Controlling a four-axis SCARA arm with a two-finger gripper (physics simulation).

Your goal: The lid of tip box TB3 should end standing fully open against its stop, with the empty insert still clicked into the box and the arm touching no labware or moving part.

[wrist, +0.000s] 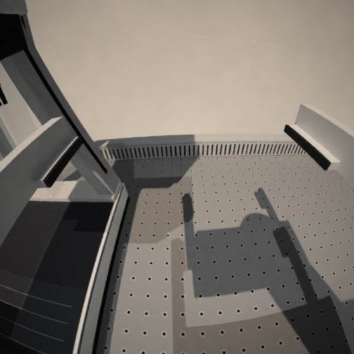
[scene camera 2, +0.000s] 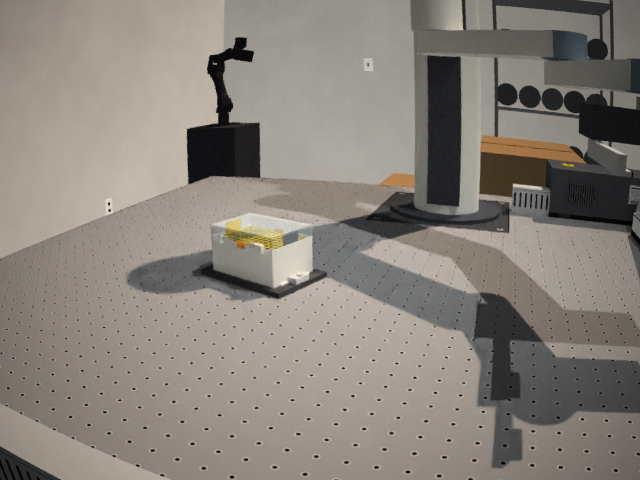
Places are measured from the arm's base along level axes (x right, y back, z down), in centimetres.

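Pixels of known places: arm's base, link origin: (scene camera 2: 446, 215).
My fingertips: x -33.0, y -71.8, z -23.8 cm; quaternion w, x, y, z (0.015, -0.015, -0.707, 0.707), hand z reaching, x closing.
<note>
For each thing: its top centre in the pictures, then the offset to it from my fingertips. "*": a spot on its surface instead.
- white tip box, top centre: (scene camera 2: 260, 224) dy +20.3, dx +53.5, dz +14.8 cm
- clear lid, surface spot: (scene camera 2: 262, 221) * dy +21.8, dx +53.9, dz +14.8 cm
- dark base plate, surface spot: (scene camera 2: 279, 292) * dy +13.3, dx +47.7, dz +21.7 cm
- yellow grid insert, top centre: (scene camera 2: 260, 226) dy +20.3, dx +53.5, dz +15.1 cm
- dark machine, surface spot: (scene camera 2: 589, 193) * dy +75.2, dx -2.0, dz +15.9 cm
- white slotted block, surface spot: (scene camera 2: 530, 200) * dy +76.2, dx +12.9, dz +19.3 cm
A white tip box (scene camera 2: 241, 263) with a clear lid (scene camera 2: 262, 221) stands left of centre in scene camera 2, on a dark base plate (scene camera 2: 279, 292). The lid lies closed over the box, and a yellow grid insert (scene camera 2: 258, 236) shows through it. An orange tab is on the box's front. No label can be read. The tip box does not show in the wrist view. My gripper (wrist: 184, 117) is open, its two fingers wide apart with nothing between them. In scene camera 2 it is partly cut off at the right edge, far from the box and above the table.
The arm's column (scene camera 2: 447, 129) stands behind and right of the box. A dark machine (scene camera 2: 589, 193) and a white slotted block (scene camera 2: 530, 200) stand at the back right. In the wrist view, a dark-topped apparatus (wrist: 55, 250) with a light rim fills the lower left.
</note>
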